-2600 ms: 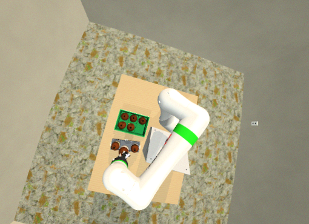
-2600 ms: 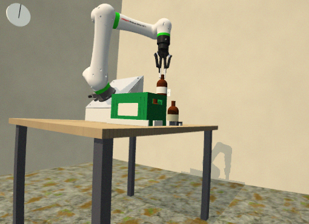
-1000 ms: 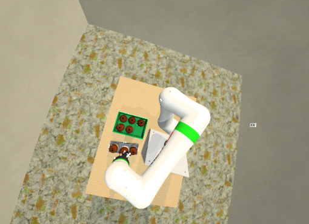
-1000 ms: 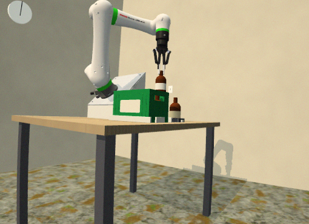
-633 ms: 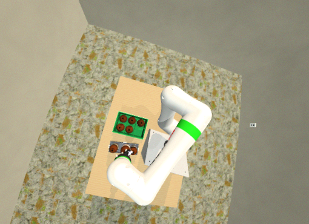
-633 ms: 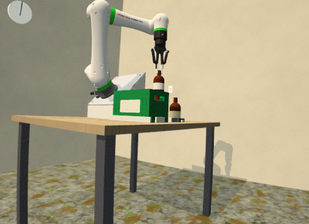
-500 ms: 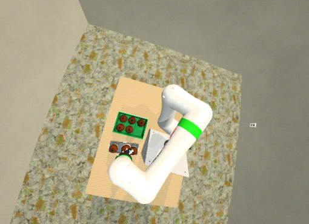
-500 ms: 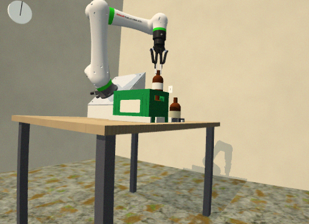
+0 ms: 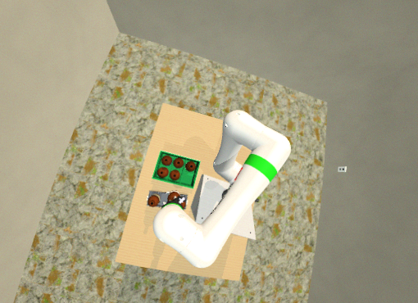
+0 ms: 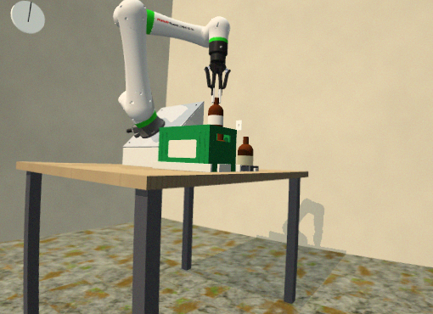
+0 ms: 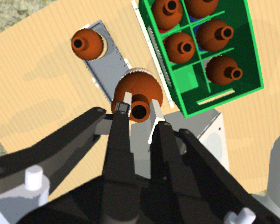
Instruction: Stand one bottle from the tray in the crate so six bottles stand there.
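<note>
Now: hand 90 mm above the brown bottle. From my hand the other things lie so: grey tray (30 mm ahead, 70 mm to the left, 340 mm below); green crate (30 mm ahead, 160 mm to the right, 270 mm below).
</note>
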